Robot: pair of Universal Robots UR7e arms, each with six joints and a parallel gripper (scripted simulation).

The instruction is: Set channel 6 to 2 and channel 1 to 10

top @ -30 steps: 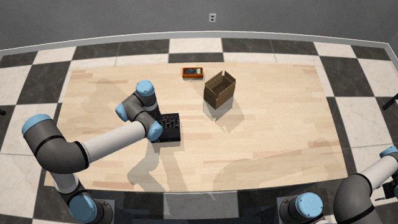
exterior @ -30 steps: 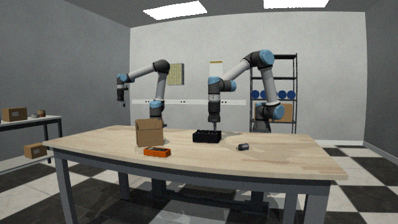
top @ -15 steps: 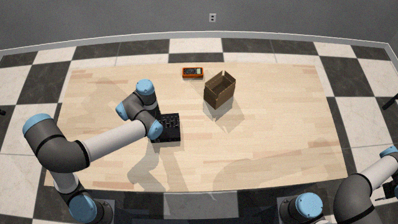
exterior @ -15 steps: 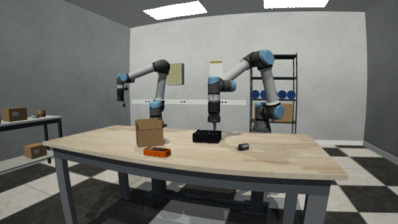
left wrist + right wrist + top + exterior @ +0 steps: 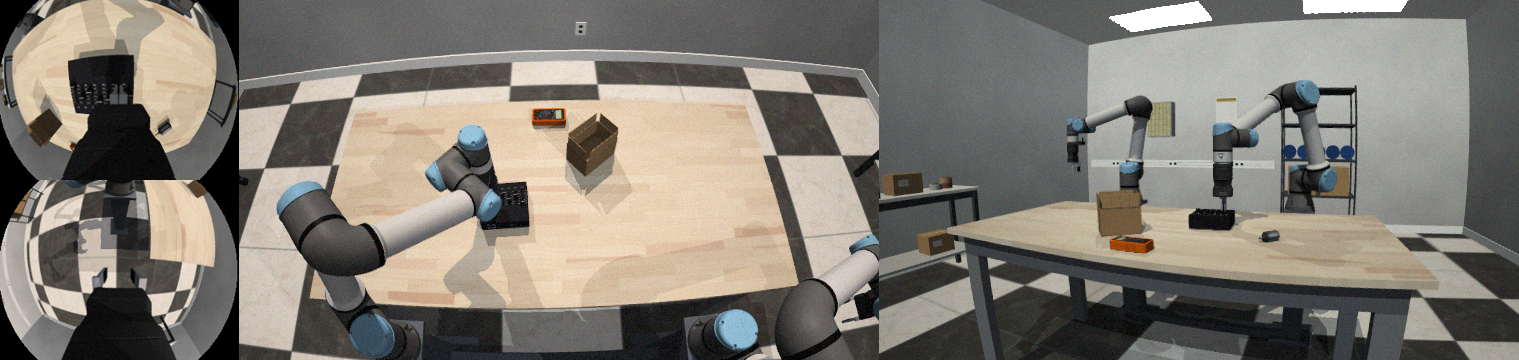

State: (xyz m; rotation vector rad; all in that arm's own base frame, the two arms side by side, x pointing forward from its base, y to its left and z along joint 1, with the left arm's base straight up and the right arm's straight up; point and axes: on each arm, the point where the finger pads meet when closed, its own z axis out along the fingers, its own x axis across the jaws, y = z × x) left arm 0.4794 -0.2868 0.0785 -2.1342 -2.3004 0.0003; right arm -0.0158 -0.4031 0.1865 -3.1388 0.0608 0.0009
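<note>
Right now my left hand is 2 cm to the right of the fader cap, 1 cm short of it and 1 cm above it. Round my left hand: orange multimeter (39 cm ahead, 20 cm to the right, 6 cm below); cardboard box (35 cm to the right, 21 cm ahead, 1 cm below).
</note>
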